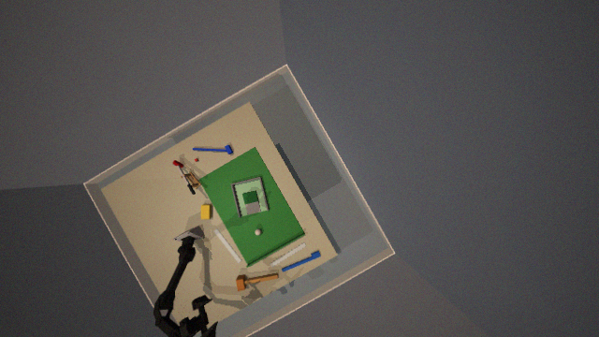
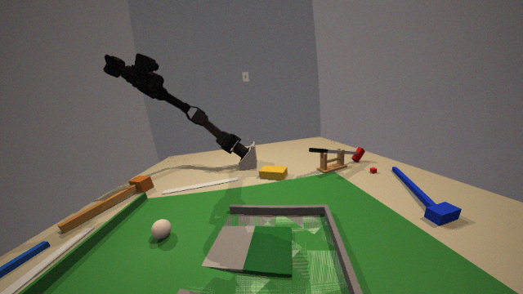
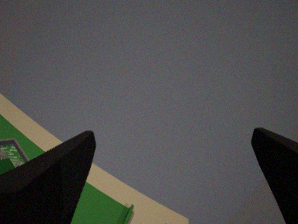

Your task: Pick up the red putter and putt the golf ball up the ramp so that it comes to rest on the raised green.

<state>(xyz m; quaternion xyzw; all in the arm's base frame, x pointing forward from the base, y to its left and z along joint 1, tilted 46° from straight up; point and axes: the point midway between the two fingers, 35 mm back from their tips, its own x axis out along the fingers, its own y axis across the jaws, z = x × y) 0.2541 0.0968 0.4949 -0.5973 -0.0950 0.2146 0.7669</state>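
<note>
Now: gripper tip 660 mm to the right of the wooden rack, 420 mm above it and 160 mm past it. The rest, counted from my gripper tip: yellow block: 440 mm below, 410 mm to the left, 150 mm behind; then white golf ball: 430 mm below, 150 mm ahead, 140 mm to the left; then green mat: 460 mm below, 320 mm to the left, 160 mm ahead.
</note>
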